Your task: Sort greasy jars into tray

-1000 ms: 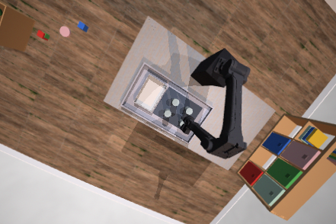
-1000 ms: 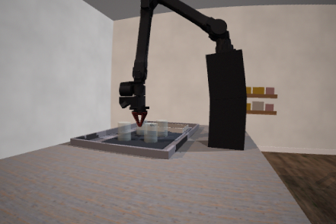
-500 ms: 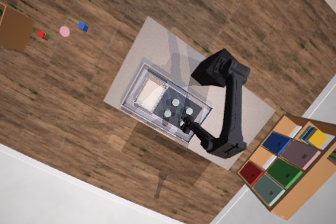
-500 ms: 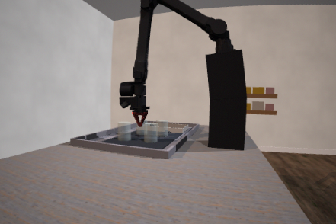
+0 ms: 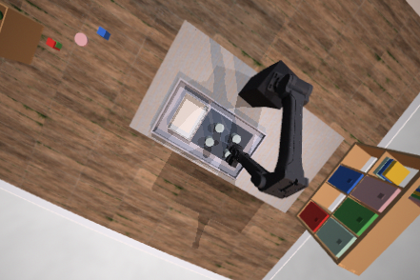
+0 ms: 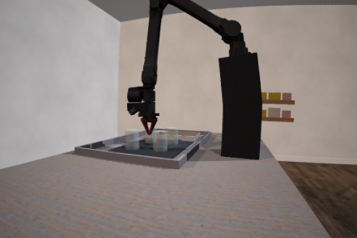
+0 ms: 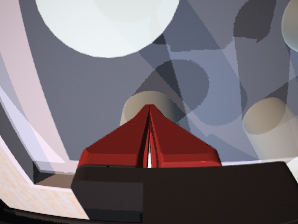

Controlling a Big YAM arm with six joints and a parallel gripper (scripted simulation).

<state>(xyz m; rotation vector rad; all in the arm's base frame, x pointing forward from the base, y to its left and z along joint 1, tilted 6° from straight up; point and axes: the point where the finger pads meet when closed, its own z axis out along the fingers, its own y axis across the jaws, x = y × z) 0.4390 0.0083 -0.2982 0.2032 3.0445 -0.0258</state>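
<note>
The dark drying mat is 80 mm to the right of my hand, 80 mm below it and 10 mm behind it. From my hand the other things lie so: pale tray (390 mm to the right, 70 mm below, 60 mm behind).
</note>
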